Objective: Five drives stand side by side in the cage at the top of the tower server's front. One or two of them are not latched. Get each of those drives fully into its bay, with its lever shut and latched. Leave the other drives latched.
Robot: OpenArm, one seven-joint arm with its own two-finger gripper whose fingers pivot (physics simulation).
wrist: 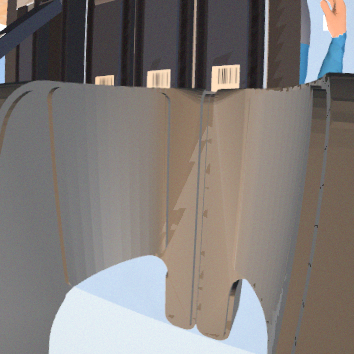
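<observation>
My gripper (216,211) is shut, its two fingers side by side with no object seen between them. The gripper body fills the middle and lower part of the wrist view and hides the lower part of the drive cage (284,47). Above it show the dark fronts of three drives (109,45) (162,42) (227,37) with the tops of their barcode labels. At the upper left, a lever (31,26) stands swung out at a slant across the leftmost bays. The lower ends of the drives and their latches are hidden.
The cage's side wall stands right of the rightmost drive. Beyond it, at the upper right, a figure's raised hand (336,17) and blue sleeve (332,57) show. Pale wall and ceiling surfaces show below, around the fingers.
</observation>
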